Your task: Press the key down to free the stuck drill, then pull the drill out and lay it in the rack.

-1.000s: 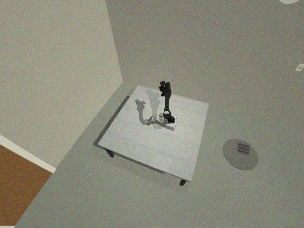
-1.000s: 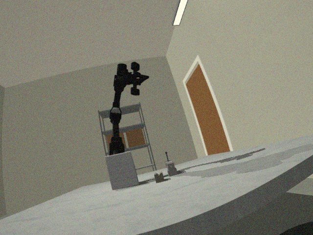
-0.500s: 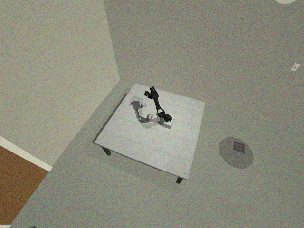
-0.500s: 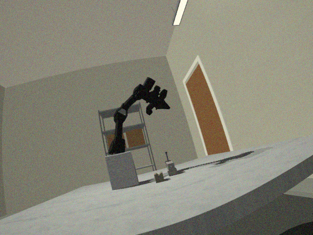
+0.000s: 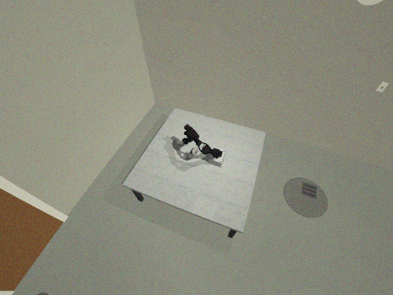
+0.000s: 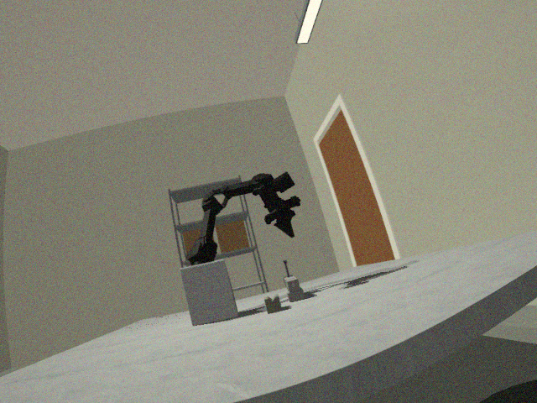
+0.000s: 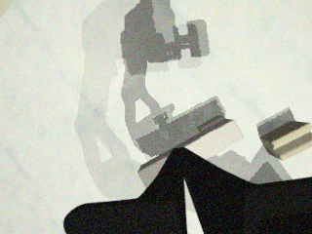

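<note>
My gripper tip is 40 mm past the dark blue key, 40 mm to the right of it and 100 mm above it. Round my gripper tip: drill 50 mm behind, 10 mm to the right, 150 mm below; grey fixture block 50 mm behind, 10 mm to the left, 160 mm below; rack 150 mm behind, 140 mm to the right, 190 mm below.
</note>
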